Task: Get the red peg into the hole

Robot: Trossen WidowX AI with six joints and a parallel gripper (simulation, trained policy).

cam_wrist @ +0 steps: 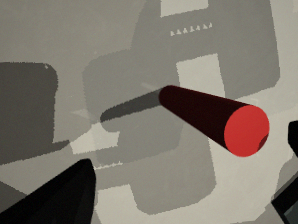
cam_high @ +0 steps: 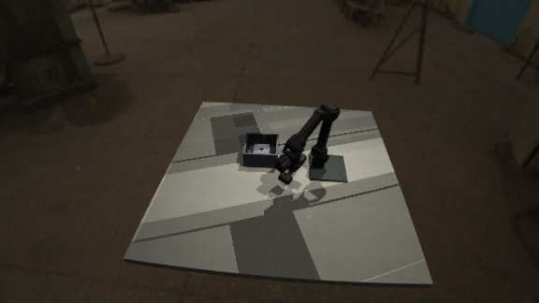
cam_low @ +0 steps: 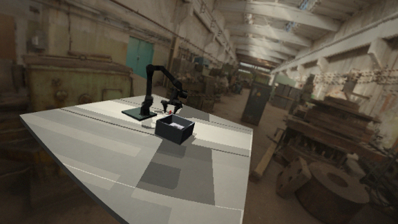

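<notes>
The red peg lies 10 mm ahead of my gripper tip and 10 mm to the right of it. From my gripper tip the other things lie so: pale plate 150 mm ahead, 210 mm to the right; dark box 150 mm ahead, 210 mm to the right, 20 mm below.
</notes>
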